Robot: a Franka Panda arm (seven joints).
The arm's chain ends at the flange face. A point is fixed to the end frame.
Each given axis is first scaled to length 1.
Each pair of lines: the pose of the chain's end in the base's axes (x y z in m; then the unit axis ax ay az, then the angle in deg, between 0 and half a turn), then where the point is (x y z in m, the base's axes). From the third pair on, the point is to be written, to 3 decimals.
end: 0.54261, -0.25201, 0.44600, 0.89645, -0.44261, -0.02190, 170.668
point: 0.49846 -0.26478 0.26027
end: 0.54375, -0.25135, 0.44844, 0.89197, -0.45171, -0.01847, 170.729
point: 0.50081 -0.26386 0.26240
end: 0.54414, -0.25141, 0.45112, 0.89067, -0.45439, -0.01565, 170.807
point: 0.502 -0.264 0.265
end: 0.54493, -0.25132, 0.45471, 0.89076, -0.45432, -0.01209, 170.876
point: 0.504 -0.264 0.268
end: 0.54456, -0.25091, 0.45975, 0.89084, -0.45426, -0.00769, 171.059
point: 0.506 -0.264 0.273
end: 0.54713, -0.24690, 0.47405, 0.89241, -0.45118, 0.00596, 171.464
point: 0.513 -0.262 0.286
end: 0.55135, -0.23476, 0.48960, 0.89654, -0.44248, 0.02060, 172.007
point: 0.523 -0.251 0.301
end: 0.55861, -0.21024, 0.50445, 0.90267, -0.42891, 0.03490, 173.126
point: 0.537 -0.226 0.315
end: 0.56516, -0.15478, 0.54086, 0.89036, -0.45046, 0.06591, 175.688
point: 0.558 -0.167 0.350
